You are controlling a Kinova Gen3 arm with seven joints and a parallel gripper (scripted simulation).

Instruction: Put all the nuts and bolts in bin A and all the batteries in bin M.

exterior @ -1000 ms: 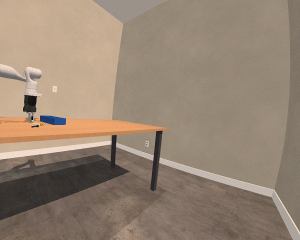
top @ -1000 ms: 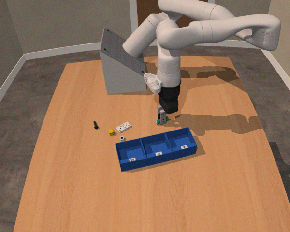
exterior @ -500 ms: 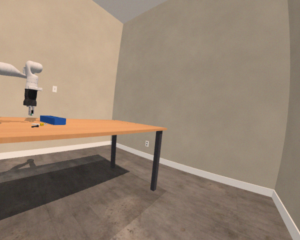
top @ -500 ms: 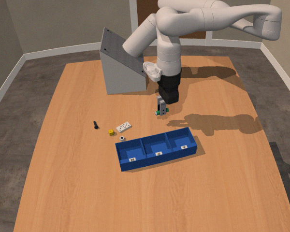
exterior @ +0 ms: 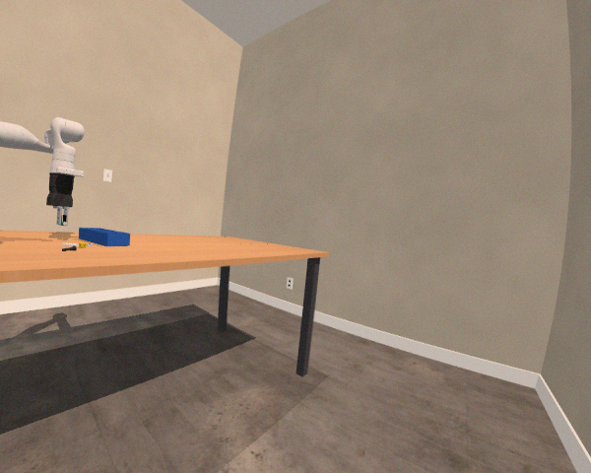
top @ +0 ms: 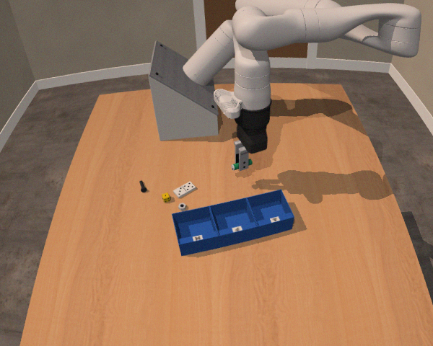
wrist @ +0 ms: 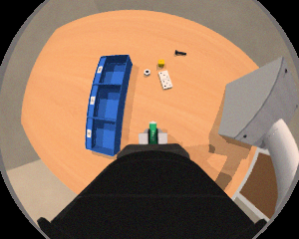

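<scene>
The silver nut lies 150 mm to the right of my hand, 70 mm below it and 50 mm ahead of it. Also, from my hand: green battery 10 mm below; blue three-compartment bin 130 mm ahead, 60 mm below, 40 mm to the right; white domino 140 mm to the right, 70 mm below.
</scene>
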